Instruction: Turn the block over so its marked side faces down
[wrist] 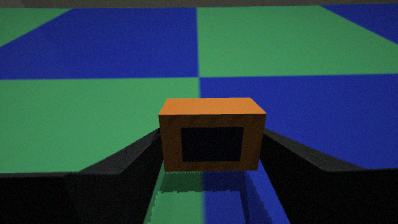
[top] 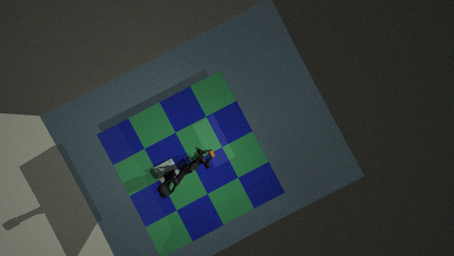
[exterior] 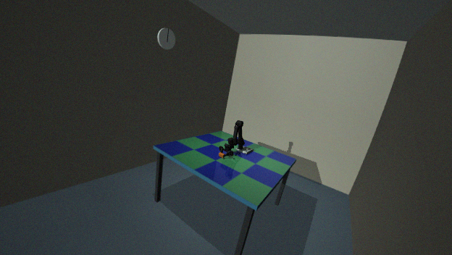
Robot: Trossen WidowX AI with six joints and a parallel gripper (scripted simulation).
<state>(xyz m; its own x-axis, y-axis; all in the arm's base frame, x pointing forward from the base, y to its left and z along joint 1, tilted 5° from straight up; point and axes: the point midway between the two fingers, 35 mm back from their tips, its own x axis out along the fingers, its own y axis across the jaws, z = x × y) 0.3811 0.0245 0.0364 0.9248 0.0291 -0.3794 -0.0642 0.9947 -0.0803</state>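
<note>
Now: gripper tip 1 cm past the orange block.
</note>
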